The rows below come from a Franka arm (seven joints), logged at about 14 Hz.
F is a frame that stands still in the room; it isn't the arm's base.
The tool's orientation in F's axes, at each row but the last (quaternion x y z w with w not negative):
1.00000, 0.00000, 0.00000, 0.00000
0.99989, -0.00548, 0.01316, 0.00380
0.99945, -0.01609, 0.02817, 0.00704
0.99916, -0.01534, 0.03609, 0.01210
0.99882, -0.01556, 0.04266, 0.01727
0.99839, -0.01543, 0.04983, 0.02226
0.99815, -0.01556, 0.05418, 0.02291
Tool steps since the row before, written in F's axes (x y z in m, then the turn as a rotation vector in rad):
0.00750, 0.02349, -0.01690, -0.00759, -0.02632, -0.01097
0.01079, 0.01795, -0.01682, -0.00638, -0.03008, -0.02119
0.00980, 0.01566, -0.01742, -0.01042, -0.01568, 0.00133
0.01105, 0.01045, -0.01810, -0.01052, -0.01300, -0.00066
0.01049, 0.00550, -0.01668, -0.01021, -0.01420, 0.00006
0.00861, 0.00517, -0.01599, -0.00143, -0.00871, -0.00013
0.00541, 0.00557, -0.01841, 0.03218, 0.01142, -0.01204
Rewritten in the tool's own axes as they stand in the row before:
0.00750, -0.02349, 0.01690, -0.00759, 0.02632, 0.01097
0.01015, -0.01819, 0.01696, -0.00661, 0.02999, 0.02125
0.00830, -0.01620, 0.01771, -0.00982, 0.01603, -0.00168
0.00939, -0.01121, 0.01858, -0.01015, 0.01331, 0.00023
0.00885, -0.00639, 0.01730, -0.00974, 0.01452, -0.00042
0.00681, -0.00613, 0.01651, -0.00119, 0.00874, 0.00039
0.00321, -0.00655, 0.01860, 0.03034, -0.01301, 0.01487

